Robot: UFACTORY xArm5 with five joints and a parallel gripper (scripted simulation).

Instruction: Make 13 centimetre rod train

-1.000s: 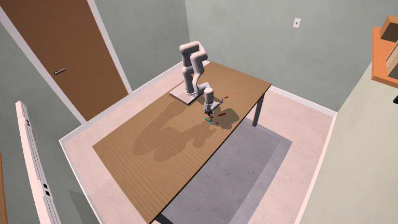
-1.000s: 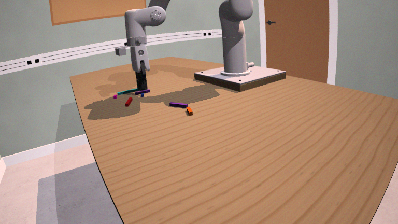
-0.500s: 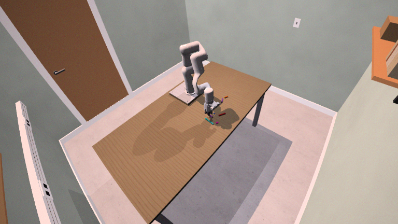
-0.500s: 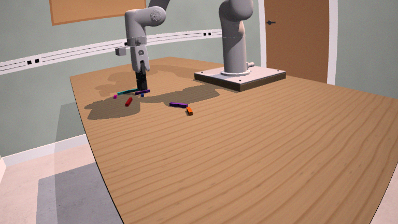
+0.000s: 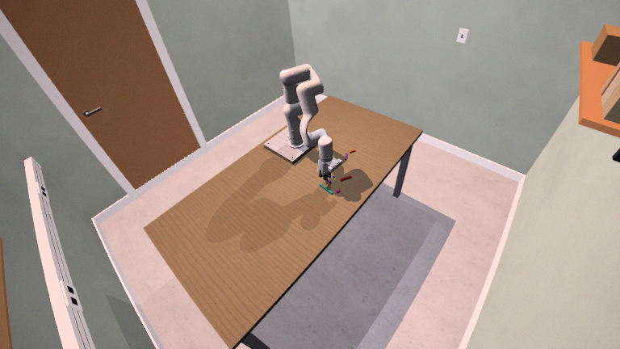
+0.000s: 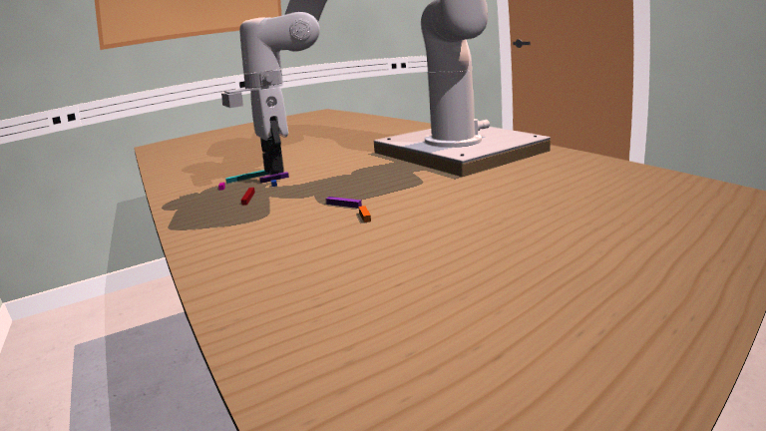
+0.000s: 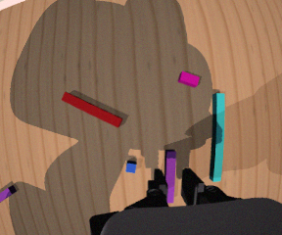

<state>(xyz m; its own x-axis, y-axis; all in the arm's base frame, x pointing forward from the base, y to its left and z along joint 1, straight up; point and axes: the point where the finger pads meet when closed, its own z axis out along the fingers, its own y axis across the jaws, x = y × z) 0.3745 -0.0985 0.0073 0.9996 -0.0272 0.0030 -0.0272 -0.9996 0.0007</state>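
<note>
Now: the blue rod 4 cm to the left of my hand, 3 cm below it and 1 cm ahead of it. Round my hand: turquoise rod: 6 cm to the right, 4 cm ahead, 3 cm below; magenta rod: 11 cm ahead, 3 cm below, 2 cm to the right; red rod: 8 cm to the left, 8 cm ahead, 3 cm below.
</note>
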